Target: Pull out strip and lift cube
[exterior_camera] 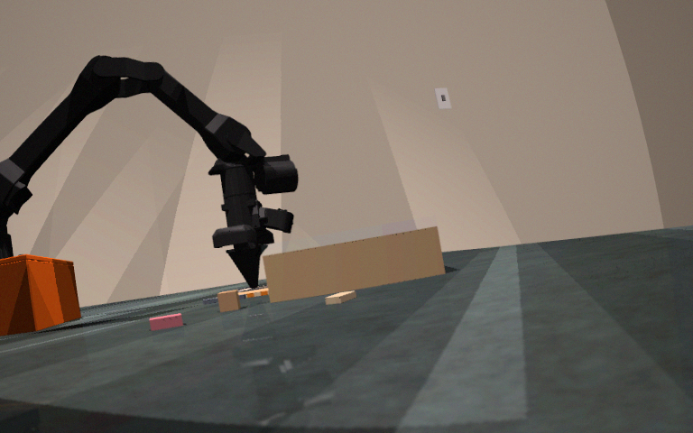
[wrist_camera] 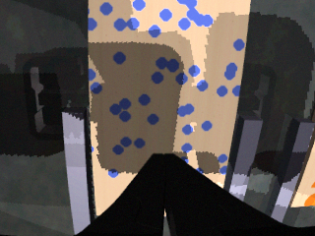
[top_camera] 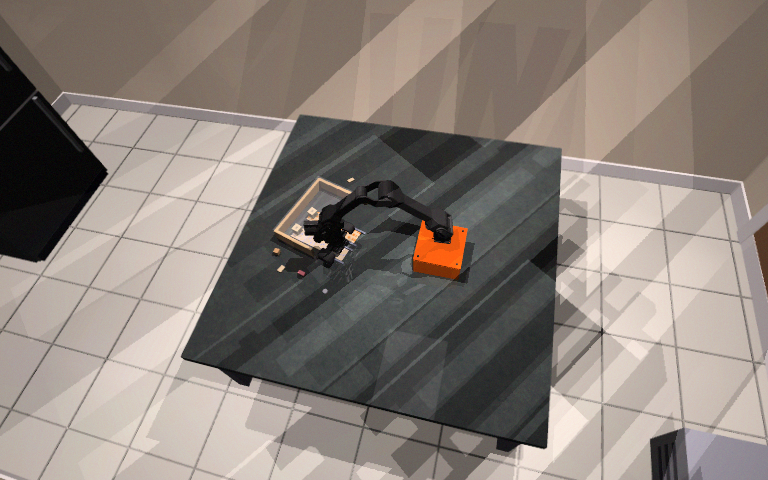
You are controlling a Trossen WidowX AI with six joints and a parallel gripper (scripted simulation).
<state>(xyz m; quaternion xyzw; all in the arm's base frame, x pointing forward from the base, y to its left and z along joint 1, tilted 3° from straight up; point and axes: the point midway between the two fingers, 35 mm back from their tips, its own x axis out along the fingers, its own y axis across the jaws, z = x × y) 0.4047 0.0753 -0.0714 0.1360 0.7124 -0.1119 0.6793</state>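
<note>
Now: gripper tip 10 cm to the left of the orange-dotted strip.
</note>
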